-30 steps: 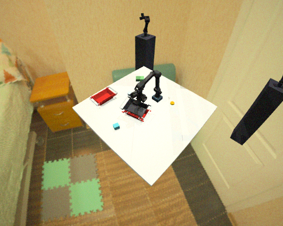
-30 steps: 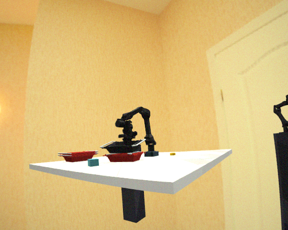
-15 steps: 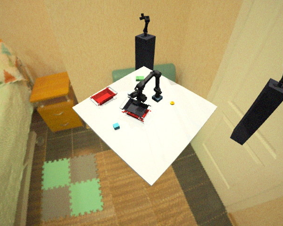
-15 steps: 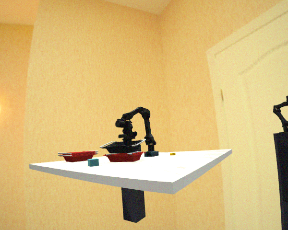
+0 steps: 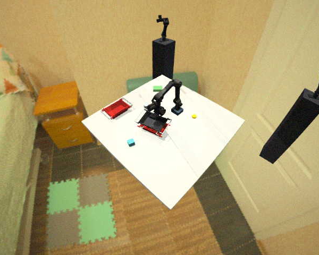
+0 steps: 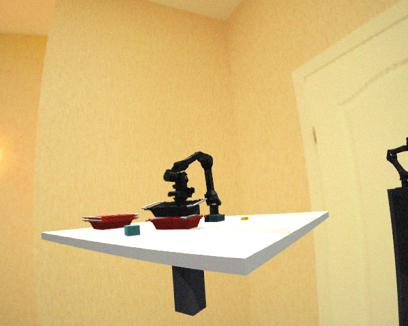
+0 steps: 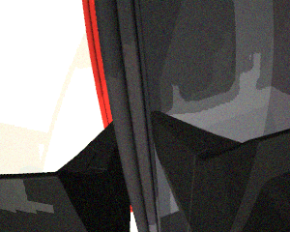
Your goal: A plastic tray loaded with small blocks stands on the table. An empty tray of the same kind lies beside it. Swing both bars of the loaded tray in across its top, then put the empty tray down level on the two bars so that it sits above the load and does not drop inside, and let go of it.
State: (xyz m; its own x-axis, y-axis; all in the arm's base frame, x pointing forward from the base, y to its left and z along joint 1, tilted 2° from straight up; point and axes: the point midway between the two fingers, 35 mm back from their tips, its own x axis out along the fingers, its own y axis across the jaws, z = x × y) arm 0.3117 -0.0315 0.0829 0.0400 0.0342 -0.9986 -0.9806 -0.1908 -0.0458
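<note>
Right now my gripper tip is 70 mm short of the dark grey tray, 10 mm to the right of it and 20 mm below it. Also, from my gripper tip: cyan block (340 mm ahead, 20 mm to the right, 70 mm below); pale cylinder (110 mm behind, 250 mm to the right, 60 mm below); yellow disc (370 mm behind, 220 mm to the left, 90 mm below).
</note>
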